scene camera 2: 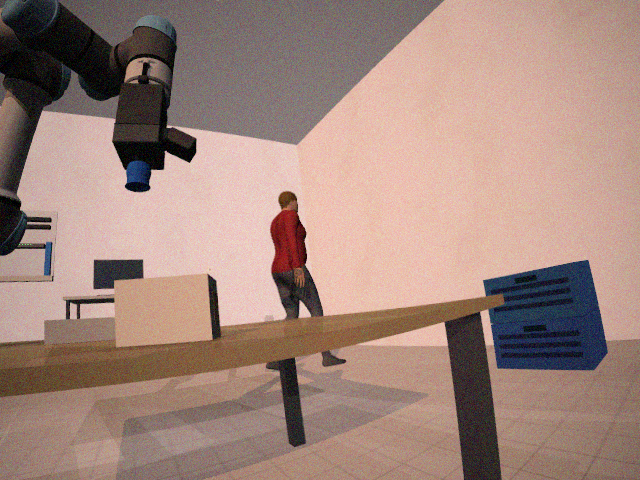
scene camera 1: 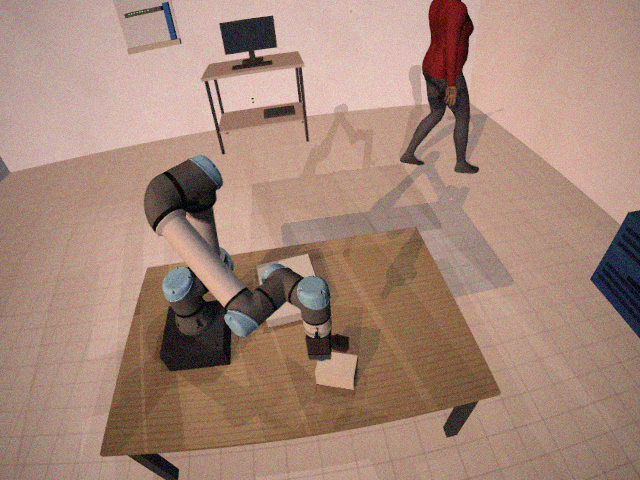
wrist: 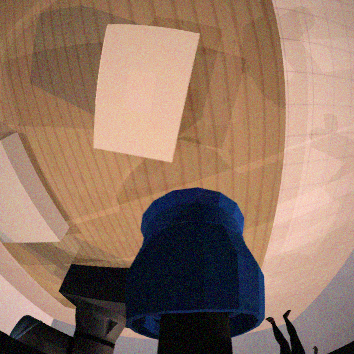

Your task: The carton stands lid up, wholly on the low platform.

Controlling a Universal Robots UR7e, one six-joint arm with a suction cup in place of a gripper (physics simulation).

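Seen in the pictures: hand at its tool point: (scene camera 2: 137,187) (wrist: 192,232); arm's base at its link origin: (scene camera 1: 195,319) (wrist: 101,313).
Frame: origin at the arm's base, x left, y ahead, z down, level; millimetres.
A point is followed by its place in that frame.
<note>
The carton (scene camera 1: 336,370) @(y 540, x -198, z 16 mm) (scene camera 2: 162,310) @(y 533, x -216, z 60 mm) (wrist: 145,92) @(y 539, x -179, z 16 mm) is a pale cream box on the wooden table, apart from the platform. A plain pale face is up; I cannot tell which face is the lid. The low platform (scene camera 1: 300,264) @(y 376, x 344, z 56 mm) (scene camera 2: 77,331) @(y 324, x 56, z 81 mm) (wrist: 22,200) @(y 365, x 100, z 55 mm) is a flat whitish block farther back on the table, partly hidden by the arm in scene camera 1 and by the carton in scene camera 2. My gripper, a blue suction cup (scene camera 1: 321,359) @(y 501, x -218, z -112 mm) (scene camera 2: 138,187) (wrist: 194,240), points down, open and empty. It hangs above the carton with a gap seen in scene camera 2.
The arm's black base (scene camera 1: 196,341) @(y 31, x -101, z 0 mm) stands on the left part of the table (scene camera 1: 403,330) @(y 794, x 14, z 104 mm) (scene camera 2: 361,322) @(y 785, x -278, z 103 mm). A person in a red top (scene camera 1: 448,46) (scene camera 2: 288,240) is on the floor behind the table. A desk with a monitor (scene camera 1: 248,35) (scene camera 2: 117,273) stands by the back wall; a blue cabinet (scene camera 1: 622,273) (scene camera 2: 542,315) is right.
</note>
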